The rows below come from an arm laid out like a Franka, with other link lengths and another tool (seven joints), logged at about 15 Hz.
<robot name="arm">
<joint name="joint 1" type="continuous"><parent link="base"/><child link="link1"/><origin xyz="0 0 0.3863" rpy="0 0 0"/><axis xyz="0 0 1"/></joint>
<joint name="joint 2" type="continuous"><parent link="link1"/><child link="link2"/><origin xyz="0 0 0" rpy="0 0 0"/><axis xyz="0 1 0"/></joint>
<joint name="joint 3" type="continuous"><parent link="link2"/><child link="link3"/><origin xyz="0 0 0.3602" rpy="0 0 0"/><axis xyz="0 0 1"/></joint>
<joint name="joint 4" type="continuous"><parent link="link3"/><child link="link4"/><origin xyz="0.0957 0 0" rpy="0 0 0"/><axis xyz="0 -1 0"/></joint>
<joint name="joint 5" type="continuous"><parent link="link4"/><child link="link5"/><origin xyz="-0.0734 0 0.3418" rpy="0 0 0"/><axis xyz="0 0 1"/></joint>
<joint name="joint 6" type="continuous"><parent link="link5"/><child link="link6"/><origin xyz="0 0 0" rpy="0 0 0"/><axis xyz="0 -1 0"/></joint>
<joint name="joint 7" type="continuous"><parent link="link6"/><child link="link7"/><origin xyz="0.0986 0 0" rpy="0 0 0"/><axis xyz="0 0 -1"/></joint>
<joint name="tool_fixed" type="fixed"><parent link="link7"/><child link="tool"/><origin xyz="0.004 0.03 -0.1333" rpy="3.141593 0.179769 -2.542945"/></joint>
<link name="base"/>
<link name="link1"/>
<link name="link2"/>
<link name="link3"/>
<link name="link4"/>
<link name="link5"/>
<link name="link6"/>
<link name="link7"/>
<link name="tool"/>
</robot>
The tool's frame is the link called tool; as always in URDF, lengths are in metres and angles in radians. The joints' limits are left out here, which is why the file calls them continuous.
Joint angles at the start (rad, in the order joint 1, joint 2, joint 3, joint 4, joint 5, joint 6, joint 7):
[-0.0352 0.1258 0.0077 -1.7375 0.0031 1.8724 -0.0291]
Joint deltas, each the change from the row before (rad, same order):
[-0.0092 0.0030 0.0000 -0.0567 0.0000 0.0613 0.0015]
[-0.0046 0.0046 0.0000 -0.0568 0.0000 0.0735 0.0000]
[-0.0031 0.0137 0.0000 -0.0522 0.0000 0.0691 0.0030]
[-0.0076 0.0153 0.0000 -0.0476 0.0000 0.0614 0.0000]
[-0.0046 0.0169 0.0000 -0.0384 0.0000 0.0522 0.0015]
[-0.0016 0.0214 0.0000 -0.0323 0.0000 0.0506 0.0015]
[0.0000 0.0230 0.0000 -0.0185 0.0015 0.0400 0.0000]
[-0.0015 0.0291 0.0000 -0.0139 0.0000 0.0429 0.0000]
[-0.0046 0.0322 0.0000 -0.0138 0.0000 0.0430 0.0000]
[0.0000 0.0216 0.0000 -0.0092 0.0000 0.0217 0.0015]
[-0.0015 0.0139 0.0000 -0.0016 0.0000 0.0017 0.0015]
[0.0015 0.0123 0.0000 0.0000 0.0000 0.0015 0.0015]
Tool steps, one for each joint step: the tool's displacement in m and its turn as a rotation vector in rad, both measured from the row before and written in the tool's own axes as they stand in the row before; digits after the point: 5 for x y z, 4 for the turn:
[0.00770 -0.00392 0.01991 0.0030 -0.0012 0.0105]
[0.00574 -0.00195 0.01982 0.0079 -0.0098 0.0034]
[0.00591 -0.00124 0.02336 0.0030 -0.0026 0.0059]
[0.00830 -0.00265 0.02228 0.0007 0.0013 0.0078]
[0.00680 -0.00124 0.02011 -0.0006 0.0025 0.0065]
[0.00524 -0.00021 0.02035 -0.0012 0.0025 0.0035]
[0.00250 -0.00044 0.01685 -0.0016 0.0005 0.0014]
[0.00225 -0.00199 0.01828 0.0002 0.0000 0.0017]
[0.00410 -0.00314 0.01969 -0.0009 0.0024 0.0051]
[0.00295 0.00019 0.01384 -0.0049 0.0074 0.0026]
[0.00251 -0.00045 0.00833 -0.0074 0.0112 0.0045]
[0.00086 0.00073 0.00708 -0.0062 0.0088 0.0012]

